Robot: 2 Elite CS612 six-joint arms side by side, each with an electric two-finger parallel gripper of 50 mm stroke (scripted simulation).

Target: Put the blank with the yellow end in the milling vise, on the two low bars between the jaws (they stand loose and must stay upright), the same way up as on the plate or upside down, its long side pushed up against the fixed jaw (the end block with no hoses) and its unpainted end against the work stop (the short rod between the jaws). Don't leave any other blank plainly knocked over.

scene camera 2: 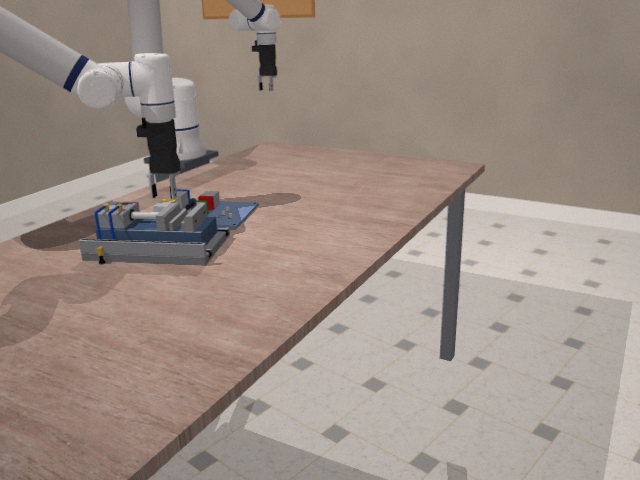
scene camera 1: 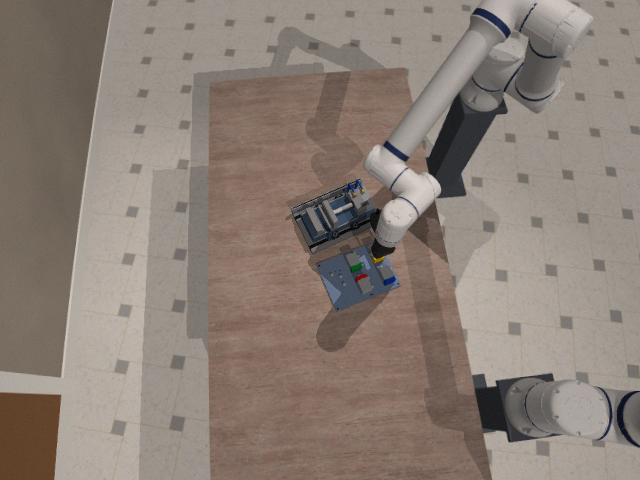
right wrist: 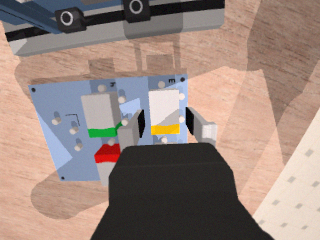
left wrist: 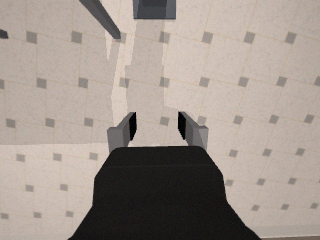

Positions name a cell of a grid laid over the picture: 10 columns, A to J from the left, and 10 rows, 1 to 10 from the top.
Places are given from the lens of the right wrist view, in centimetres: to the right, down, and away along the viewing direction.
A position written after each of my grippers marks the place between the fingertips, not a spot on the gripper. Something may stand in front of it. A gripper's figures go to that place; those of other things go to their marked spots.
my right gripper (right wrist: F5): 1, 0, 16
green-ended blank (right wrist: D5): -8, -1, 18
yellow-ended blank (right wrist: F5): 1, -2, 17
